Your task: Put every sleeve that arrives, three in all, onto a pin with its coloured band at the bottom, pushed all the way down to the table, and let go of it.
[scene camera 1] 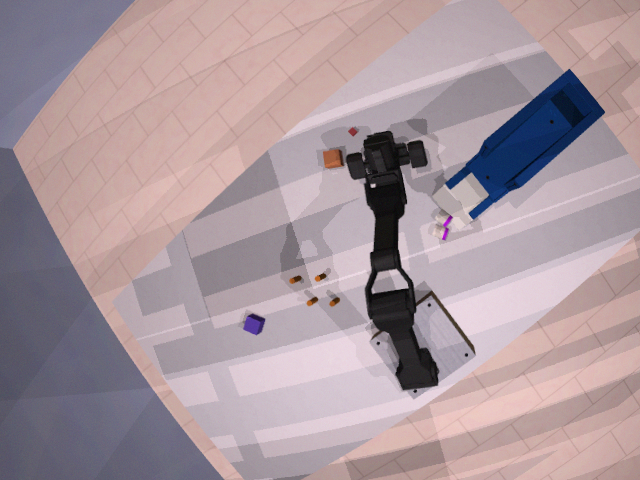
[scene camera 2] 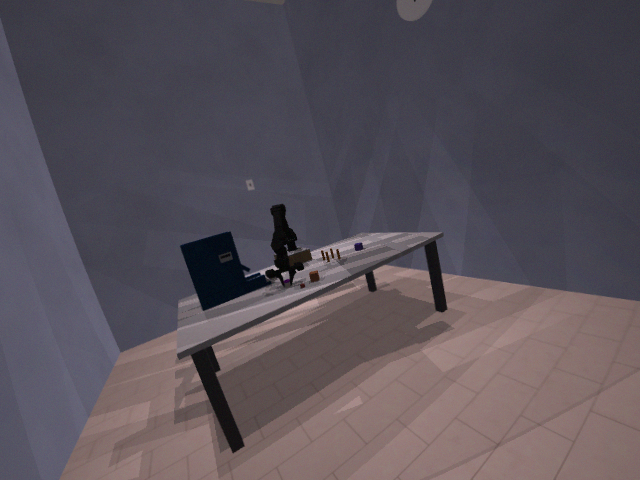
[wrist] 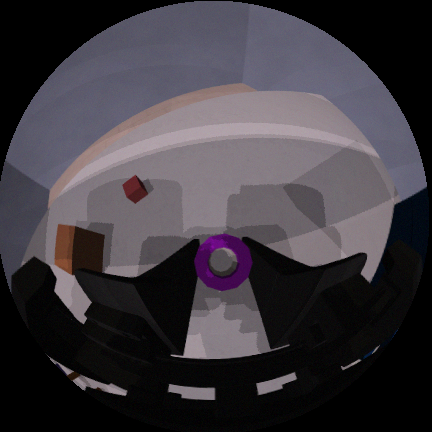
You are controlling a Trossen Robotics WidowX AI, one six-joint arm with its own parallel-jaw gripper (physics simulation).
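A sleeve (scene camera 2: 286,281) (wrist: 201,262) stands upright, its purple band at the top, facing the wrist camera. My gripper (scene camera 1: 386,160) (scene camera 2: 287,284) (wrist: 220,243) points down and is shut on this sleeve, with a finger against each side; the arm hides the sleeve in scene camera 1. Two pale sleeves, one (scene camera 1: 442,219) beside the other (scene camera 1: 438,231), lie close together at the foot of the blue feeder, their purple bands towards the right. Several bare orange pins (scene camera 1: 295,279) (scene camera 2: 338,253) stand upright in a group to the left of the arm in scene camera 1.
The blue feeder (scene camera 1: 527,139) (scene camera 2: 214,279) with a pale ramp (scene camera 1: 469,192) stands beside the arm. An orange block (scene camera 1: 332,158) (scene camera 2: 314,276) (wrist: 64,249) and a small red cube (scene camera 1: 352,131) (scene camera 2: 302,285) (wrist: 135,189) lie near the gripper. A purple block (scene camera 1: 253,324) (scene camera 2: 358,246) lies beyond the pins.
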